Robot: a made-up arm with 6 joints.
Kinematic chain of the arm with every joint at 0, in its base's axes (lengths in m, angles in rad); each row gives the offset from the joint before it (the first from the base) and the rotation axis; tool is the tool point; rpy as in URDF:
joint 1: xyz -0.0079 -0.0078 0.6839 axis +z
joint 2: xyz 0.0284 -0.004 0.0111 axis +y
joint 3: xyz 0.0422 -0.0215 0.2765 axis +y
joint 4: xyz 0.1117 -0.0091 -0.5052 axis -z
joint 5: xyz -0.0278 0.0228 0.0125 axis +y
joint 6: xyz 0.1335 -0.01 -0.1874 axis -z
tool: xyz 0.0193 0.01 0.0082 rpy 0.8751 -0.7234 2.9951
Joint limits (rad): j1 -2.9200..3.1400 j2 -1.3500..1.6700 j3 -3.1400..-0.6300 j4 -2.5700..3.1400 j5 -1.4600..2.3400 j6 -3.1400..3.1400
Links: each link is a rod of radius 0.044 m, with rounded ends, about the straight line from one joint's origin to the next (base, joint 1, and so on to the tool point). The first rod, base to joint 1, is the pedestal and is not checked.
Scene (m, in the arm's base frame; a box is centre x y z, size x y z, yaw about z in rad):
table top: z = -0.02
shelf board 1: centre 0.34 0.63 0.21 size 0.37 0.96 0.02 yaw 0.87
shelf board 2: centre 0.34 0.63 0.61 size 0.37 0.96 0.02 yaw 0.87
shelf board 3: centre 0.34 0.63 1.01 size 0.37 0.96 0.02 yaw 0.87
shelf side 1: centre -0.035 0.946 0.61 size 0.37 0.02 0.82 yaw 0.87
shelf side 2: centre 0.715 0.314 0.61 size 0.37 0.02 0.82 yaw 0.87
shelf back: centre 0.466 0.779 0.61 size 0.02 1 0.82 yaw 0.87
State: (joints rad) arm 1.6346 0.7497 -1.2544 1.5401 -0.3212 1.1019
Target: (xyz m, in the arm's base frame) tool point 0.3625 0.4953 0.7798
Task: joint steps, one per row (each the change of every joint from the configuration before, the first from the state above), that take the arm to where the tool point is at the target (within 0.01 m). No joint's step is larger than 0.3 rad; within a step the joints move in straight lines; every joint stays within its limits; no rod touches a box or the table.
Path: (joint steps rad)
1: 0.1944 -0.2515 0.1561 -0.0379 0.2045 0.0226
2: 0.1944 -0.2515 0.1561 -0.0378 0.2046 0.0226
3: 0.1944 -0.2515 0.1561 -0.0379 0.2045 0.0226
4: 0.1944 -0.2515 0.1561 -0.0378 0.2046 0.0225
5: -0.2163 0.0817 -0.1075 0.0574 -0.2749 -0.0197
6: -0.2163 0.0817 -0.1075 0.0574 -0.2749 -0.0197
7: -0.2162 0.0817 -0.1075 0.0574 -0.2749 -0.0197
8: -0.2163 0.0816 -0.1075 0.0574 -0.2749 -0.0197
9: -0.2163 0.0817 -0.1075 0.0574 -0.2749 -0.0197

